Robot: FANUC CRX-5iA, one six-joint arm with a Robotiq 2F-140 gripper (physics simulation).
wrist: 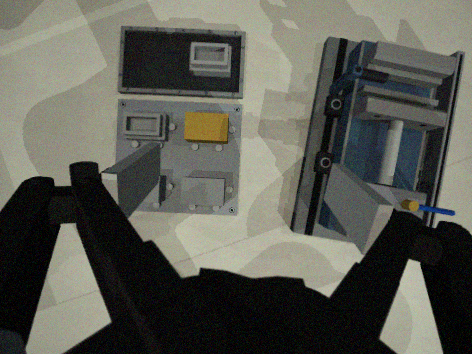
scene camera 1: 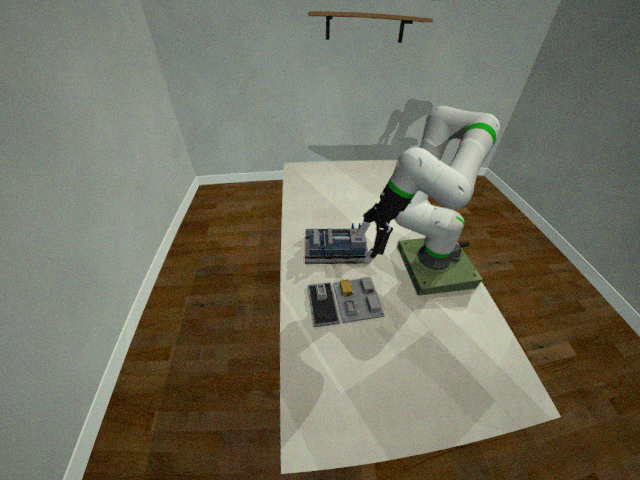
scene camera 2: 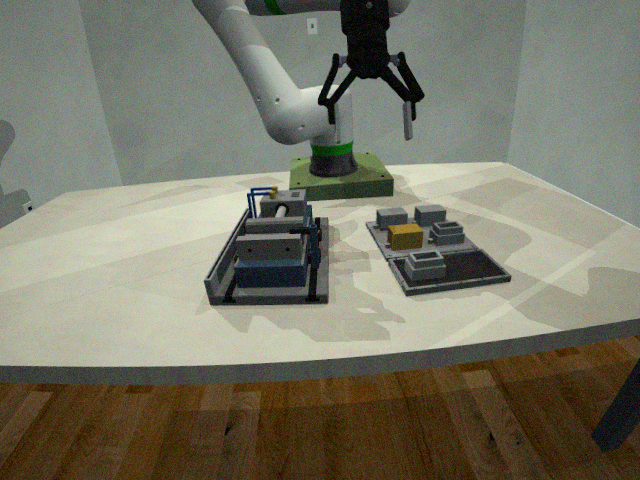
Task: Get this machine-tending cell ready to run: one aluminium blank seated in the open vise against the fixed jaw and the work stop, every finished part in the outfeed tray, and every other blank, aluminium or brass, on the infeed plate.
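Places are measured from the arm's base along level axes (x up, y right, z ahead), in metres.
Where they show: gripper, between the fingertips: (wrist: 244, 171) (scene camera 1: 362, 248) (scene camera 2: 373, 140); arm's base, origin of its link: (scene camera 1: 433, 257) (scene camera 2: 333, 169).
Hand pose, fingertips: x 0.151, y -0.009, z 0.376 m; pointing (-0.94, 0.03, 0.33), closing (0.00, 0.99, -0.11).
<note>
Things, the pixels of their centre, and the offset from my fingertips. "*": a spot on its surface instead.
- vise, middle of its body: (wrist: 383, 143) (scene camera 2: 277, 235) (scene camera 1: 336, 241) dx -0.155, dy +0.200, dz +0.041 m
- work stop, a spot on its surface: (wrist: 357, 70) (scene camera 2: 313, 224) * dx -0.106, dy +0.139, dz +0.121 m
- pocketed finished part, middle of its body: (wrist: 210, 59) (scene camera 2: 425, 264) (scene camera 1: 321, 291) dx -0.181, dy -0.042, dz +0.167 m
- infeed plate, middle of its body: (wrist: 178, 157) (scene camera 2: 417, 235) (scene camera 1: 357, 298) dx -0.201, dy -0.094, dz +0.023 m
- pocketed part, middle of its body: (wrist: 145, 126) (scene camera 2: 447, 232) (scene camera 1: 351, 307) dx -0.179, dy -0.137, dz +0.067 m
- brass blank, middle of its body: (wrist: 207, 128) (scene camera 2: 404, 236) (scene camera 1: 345, 288) dx -0.179, dy -0.046, dz +0.064 m
My gripper (scene camera 1: 373, 240) (scene camera 2: 373, 138) (wrist: 244, 171) is open and empty, high above the table between plate and vise. The vise (scene camera 1: 338, 248) (scene camera 2: 269, 276) (wrist: 412, 155) has its jaws apart; no blank shows between them. The work stop (scene camera 2: 313, 242) (wrist: 357, 70) reaches over the gap. A pocketed finished part (scene camera 1: 321, 292) (scene camera 2: 424, 266) (wrist: 210, 57) lies in the outfeed tray (scene camera 1: 323, 312) (scene camera 2: 465, 266) (wrist: 150, 60). The infeed plate (wrist: 175, 160) bears another pocketed part (scene camera 1: 351, 307) (scene camera 2: 447, 233) (wrist: 144, 125), a brass blank (scene camera 1: 346, 287) (scene camera 2: 405, 237) (wrist: 206, 127) and two aluminium blanks (scene camera 1: 367, 284) (scene camera 2: 391, 218) (wrist: 202, 191), one mostly hidden by a finger in the wrist view.
The green robot base (scene camera 1: 439, 283) (scene camera 2: 341, 187) stands behind the vise and plate. Blue lines (scene camera 2: 252, 201) (wrist: 440, 210) rise at the vise's rear end. Low pins stand beside the parts on the plate. A wooden shelf (scene camera 1: 369, 17) hangs on the wall.
</note>
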